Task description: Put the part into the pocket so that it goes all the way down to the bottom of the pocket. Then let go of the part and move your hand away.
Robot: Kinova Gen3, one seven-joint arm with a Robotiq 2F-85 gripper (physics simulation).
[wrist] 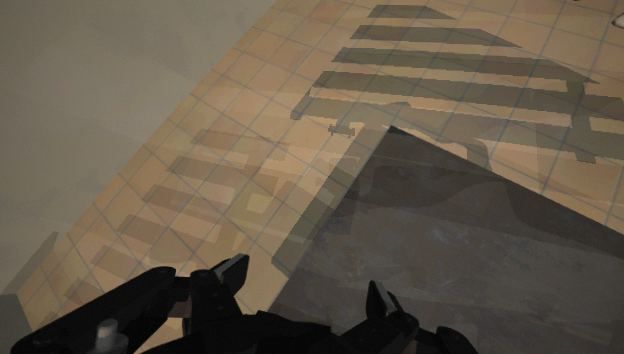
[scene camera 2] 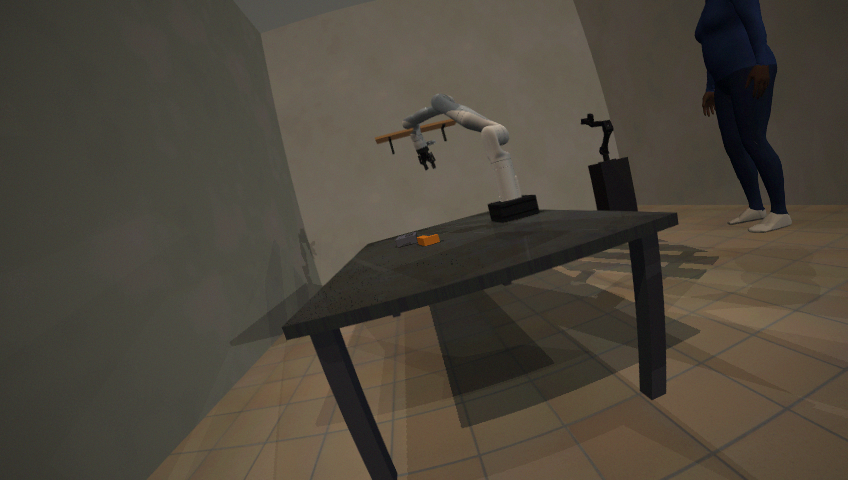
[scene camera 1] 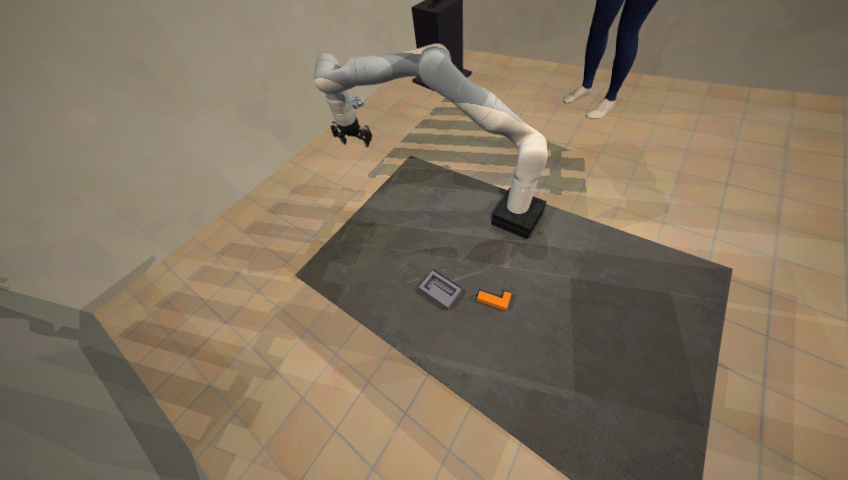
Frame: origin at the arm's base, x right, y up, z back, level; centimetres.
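Seen in the pictures: gripper, fingertip midpoint: (wrist: pixel 306 281) (scene camera 2: pixel 430 169) (scene camera 1: pixel 356 144); arm's base, link origin: (scene camera 2: pixel 510 199) (scene camera 1: pixel 517 205).
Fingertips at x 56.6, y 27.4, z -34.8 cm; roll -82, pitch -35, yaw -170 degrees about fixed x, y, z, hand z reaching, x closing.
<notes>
Offsets run from my fingertips to a thing's middle. Level surfaces: height alone.
The orange L-shaped part @[dx -73.4, dy -33.8, dz -2.7 cm] (scene camera 1: pixel 491 299) (scene camera 2: pixel 428 240) lies flat on the dark table @[dy -35.3 cm] (scene camera 1: pixel 535 368) (scene camera 2: pixel 380 267). Just left of it in scene camera 1, and apart from it, sits the grey block with the pocket @[dx -56.4, dy -33.5, dz -14.2 cm] (scene camera 1: pixel 442 298) (scene camera 2: pixel 405 240). The pocket opens upward and holds no part. My gripper (scene camera 1: pixel 355 142) (scene camera 2: pixel 429 167) (wrist: pixel 306 281) is open and empty. It hangs high in the air, far from the part and the block, toward the table's far left corner in scene camera 1. Neither the part nor the block shows in the wrist view.
The arm's black base (scene camera 1: pixel 518 215) (scene camera 2: pixel 512 208) stands at the table's back edge. A wooden wall shelf (scene camera 2: pixel 389 137) is behind the arm in scene camera 2. A dark pedestal (scene camera 1: pixel 439 29) (scene camera 2: pixel 612 184) and a standing person (scene camera 1: pixel 624 47) (scene camera 2: pixel 743 107) are beyond the table.
</notes>
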